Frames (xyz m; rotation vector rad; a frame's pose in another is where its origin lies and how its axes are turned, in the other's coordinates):
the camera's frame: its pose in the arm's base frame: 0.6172 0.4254 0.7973 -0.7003 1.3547 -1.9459
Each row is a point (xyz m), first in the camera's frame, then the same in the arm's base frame.
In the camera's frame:
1: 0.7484 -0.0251 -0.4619
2: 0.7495 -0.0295 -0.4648
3: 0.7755 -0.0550 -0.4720
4: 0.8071 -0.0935 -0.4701
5: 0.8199 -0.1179 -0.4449
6: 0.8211 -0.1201 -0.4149
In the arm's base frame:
1: -0.2087 0.1332 0.7160
2: -0.2124 0.1351 0.7193
3: -0.2398 0.1259 0.7426
4: -0.2668 0.1101 0.7814
5: -0.2616 0.0914 0.8133
6: -0.2407 0.0732 0.8251

